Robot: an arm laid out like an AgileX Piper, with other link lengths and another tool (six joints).
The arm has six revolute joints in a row. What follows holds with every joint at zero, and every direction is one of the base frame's. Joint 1 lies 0.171 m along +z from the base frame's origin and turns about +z. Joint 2 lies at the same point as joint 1 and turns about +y. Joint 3 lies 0.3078 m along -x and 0.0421 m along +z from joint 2 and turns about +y. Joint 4 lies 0.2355 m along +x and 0.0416 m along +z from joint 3 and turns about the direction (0.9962, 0, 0.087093). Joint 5 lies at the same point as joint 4 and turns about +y. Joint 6 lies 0.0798 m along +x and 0.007 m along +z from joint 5 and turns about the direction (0.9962, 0, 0.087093). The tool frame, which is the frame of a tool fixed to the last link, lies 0.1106 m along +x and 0.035 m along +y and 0.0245 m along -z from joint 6; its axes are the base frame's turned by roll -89.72, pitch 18.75 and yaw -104.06 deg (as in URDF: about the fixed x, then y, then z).
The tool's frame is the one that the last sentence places.
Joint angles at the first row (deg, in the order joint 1, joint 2, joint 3, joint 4, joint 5, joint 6):
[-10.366, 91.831, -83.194, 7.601, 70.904, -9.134]
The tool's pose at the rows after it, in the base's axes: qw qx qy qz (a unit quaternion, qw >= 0); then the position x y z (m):
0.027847 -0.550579 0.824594 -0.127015 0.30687 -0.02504 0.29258
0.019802 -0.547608 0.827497 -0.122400 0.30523 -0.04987 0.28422
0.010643 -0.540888 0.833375 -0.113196 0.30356 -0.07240 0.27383
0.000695 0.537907 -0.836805 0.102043 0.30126 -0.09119 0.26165
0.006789 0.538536 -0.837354 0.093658 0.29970 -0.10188 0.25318
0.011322 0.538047 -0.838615 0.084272 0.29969 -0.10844 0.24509
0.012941 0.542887 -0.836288 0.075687 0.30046 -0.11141 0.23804
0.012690 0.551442 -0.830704 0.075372 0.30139 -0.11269 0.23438
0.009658 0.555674 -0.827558 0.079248 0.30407 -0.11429 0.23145
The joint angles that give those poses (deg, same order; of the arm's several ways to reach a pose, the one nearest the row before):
[-14.443, 92.544, -83.237, 7.938, 70.904, -13.447]
[-18.889, 94.087, -83.253, 8.628, 70.904, -17.549]
[-22.850, 96.046, -83.302, 9.165, 70.853, -20.572]
[-25.915, 98.233, -83.302, 9.282, 70.803, -23.103]
[-27.645, 99.753, -83.300, 9.442, 70.737, -24.869]
[-28.693, 101.224, -83.301, 9.656, 70.602, -25.824]
[-29.169, 102.521, -83.303, 10.064, 70.484, -27.019]
[-29.170, 103.130, -83.302, 10.172, 70.154, -28.295]
[-29.169, 103.579, -83.301, 10.365, 69.304, -29.140]

